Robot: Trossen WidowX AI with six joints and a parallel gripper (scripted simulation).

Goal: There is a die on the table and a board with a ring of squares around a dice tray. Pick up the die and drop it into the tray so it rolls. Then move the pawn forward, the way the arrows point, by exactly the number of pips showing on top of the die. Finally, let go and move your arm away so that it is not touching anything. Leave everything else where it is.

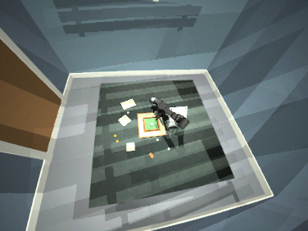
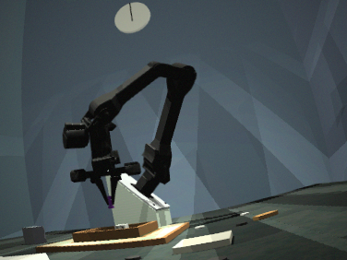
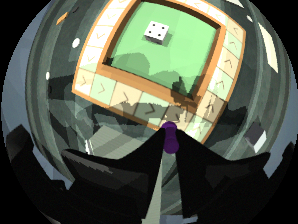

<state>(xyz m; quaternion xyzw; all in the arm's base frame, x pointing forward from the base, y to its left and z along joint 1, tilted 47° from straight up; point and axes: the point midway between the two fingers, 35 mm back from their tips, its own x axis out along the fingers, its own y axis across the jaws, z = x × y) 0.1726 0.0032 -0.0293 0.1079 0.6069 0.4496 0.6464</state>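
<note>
Right now my gripper tip is 90 mm short of the green dice tray, 80 mm above it and 50 mm to the right of it. Round my gripper tip: white die (90 mm ahead, 70 mm to the left, 60 mm below); purple pawn (10 mm above).
</note>
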